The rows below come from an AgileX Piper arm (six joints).
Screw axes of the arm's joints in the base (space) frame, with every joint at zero. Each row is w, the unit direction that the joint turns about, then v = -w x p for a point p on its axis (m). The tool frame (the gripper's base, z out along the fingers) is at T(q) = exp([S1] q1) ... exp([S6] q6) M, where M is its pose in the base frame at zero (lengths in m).
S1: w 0 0 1 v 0.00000 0.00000 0.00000
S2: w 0 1 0 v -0.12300 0.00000 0.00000
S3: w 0 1 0 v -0.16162 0.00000 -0.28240
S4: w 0.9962 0 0.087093 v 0.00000 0.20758 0.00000
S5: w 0 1 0 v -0.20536 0.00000 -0.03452
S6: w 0.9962 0 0.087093 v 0.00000 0.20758 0.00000
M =
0.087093 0 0.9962 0.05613
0 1 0 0.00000
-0.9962 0 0.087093 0.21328
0 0 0 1
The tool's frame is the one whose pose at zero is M.
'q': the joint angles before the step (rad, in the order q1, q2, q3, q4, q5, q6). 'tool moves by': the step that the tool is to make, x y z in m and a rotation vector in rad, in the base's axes. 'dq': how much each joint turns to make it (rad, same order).
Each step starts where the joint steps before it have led.
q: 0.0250, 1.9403, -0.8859, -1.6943, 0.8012, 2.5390
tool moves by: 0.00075, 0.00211, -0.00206, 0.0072, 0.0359, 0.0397
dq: 0.0000, 0.0000, 0.0000, 0.0038, -0.0333, -0.0451
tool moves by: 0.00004, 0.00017, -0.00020, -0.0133, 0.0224, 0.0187
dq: 0.0000, 0.0000, 0.0000, 0.0007, -0.0028, -0.0324
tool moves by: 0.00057, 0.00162, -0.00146, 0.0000, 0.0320, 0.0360
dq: 0.0000, 0.0000, 0.0000, 0.0020, -0.0247, -0.0428
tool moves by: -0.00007, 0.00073, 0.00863, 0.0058, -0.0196, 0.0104
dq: 0.0000, -0.0273, 0.0003, 0.0012, -0.0111, -0.0089
